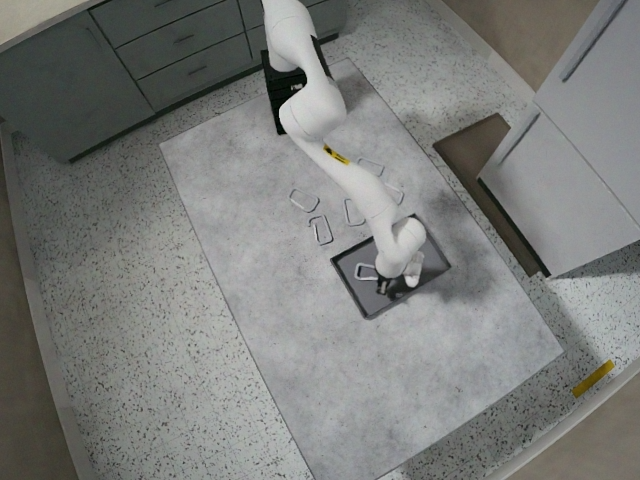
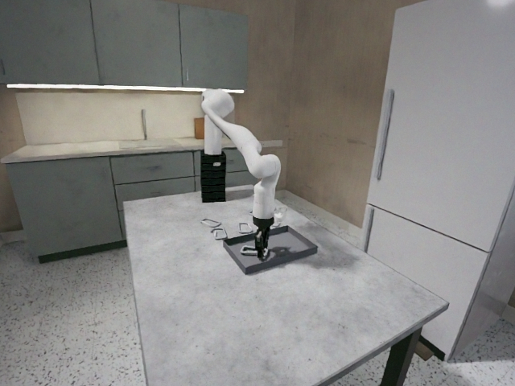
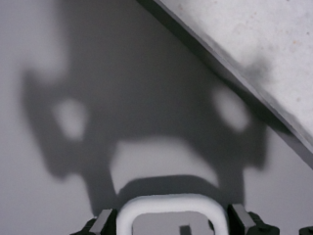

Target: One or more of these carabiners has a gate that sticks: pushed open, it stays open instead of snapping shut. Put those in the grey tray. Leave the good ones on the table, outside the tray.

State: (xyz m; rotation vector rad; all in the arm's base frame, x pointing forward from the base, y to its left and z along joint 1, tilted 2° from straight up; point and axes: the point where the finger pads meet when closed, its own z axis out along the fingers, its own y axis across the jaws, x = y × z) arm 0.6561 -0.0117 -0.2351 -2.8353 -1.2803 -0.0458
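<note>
Right now my hand is 4 cm to the right of the grey tray, 2 cm past it and 2 cm above it.
</note>
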